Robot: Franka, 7 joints.
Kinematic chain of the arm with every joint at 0, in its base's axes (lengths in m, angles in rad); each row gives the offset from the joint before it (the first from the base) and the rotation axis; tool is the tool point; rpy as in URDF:
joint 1: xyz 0 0 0.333 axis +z
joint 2: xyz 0 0 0 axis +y
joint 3: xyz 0 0 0.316 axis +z
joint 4: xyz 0.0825 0 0 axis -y
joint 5: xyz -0.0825 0 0.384 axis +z
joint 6: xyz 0 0 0 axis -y
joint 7: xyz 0.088 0 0 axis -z
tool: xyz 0 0 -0.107 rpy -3.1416 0 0
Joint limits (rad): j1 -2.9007..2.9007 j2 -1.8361..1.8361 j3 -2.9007..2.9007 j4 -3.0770..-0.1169 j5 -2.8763..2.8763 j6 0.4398..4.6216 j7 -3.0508..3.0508
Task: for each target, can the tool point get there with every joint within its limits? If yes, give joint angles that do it. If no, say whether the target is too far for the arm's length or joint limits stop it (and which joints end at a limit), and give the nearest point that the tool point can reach.
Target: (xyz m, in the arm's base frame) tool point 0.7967 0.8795 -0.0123
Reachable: no: too far | nearest point 0.5530 0.6105 0.0933 | short by 0.378 m
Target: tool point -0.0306 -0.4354 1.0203
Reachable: yes | joints -1.2432 0.8323 -2.1544 -0.6334 1.3119 3.3533 -0.7362
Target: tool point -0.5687 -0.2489 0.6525
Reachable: yes | joints 0.2181 -0.7655 -2.0668 -0.5781 1.6061 4.2646 0.7710
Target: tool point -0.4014 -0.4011 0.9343
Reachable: yes | joints -1.7927 1.0820 -2.2868 -0.8526 -1.0693 2.1903 -2.1567
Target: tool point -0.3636 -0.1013 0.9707
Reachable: yes | joints 1.6090 -0.4582 0.7475 -1.0875 -1.3364 3.7819 1.9035
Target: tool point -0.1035 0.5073 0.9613
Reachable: yes | joints -1.5396 -0.5467 -1.7237 -0.3415 -2.1410 1.5060 -1.5646
